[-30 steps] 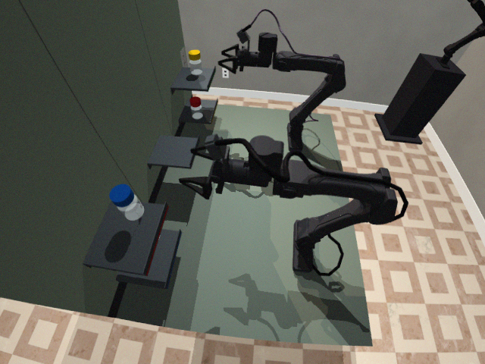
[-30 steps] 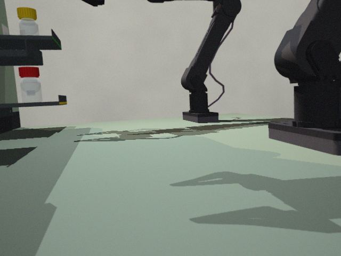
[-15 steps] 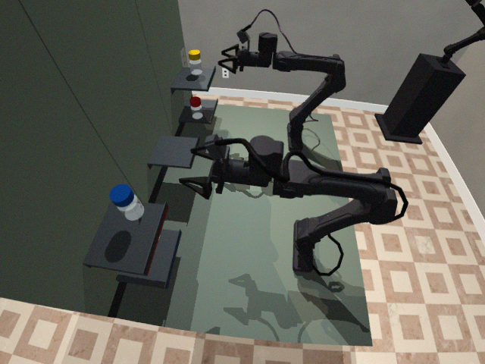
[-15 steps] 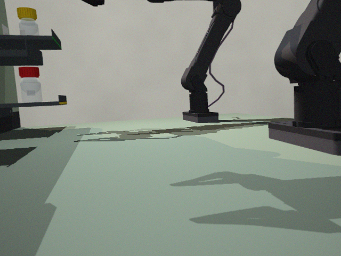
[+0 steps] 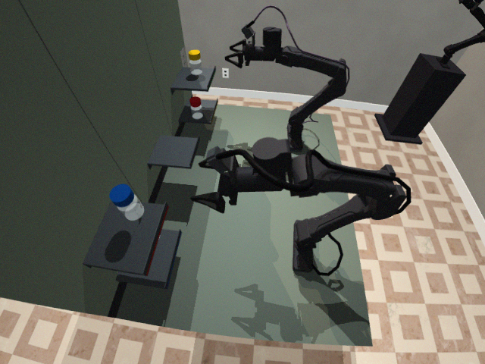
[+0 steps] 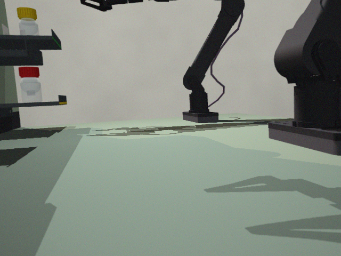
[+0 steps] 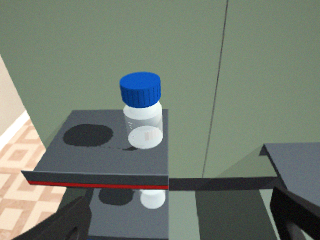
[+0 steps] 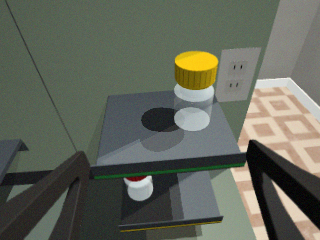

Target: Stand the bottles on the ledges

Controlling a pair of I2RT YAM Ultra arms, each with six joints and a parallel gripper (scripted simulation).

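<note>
Right now the green-capped bottle is 210 mm ahead of my left hand, 40 mm to the left of it and 270 mm below it. Round my left hand: blue-capped bottle 200 mm ahead, 40 mm to the left, 80 mm below; red-capped bottle 180 mm ahead, 640 mm to the right, 270 mm below; yellow-capped bottle 180 mm ahead, 740 mm to the right, 80 mm below.
</note>
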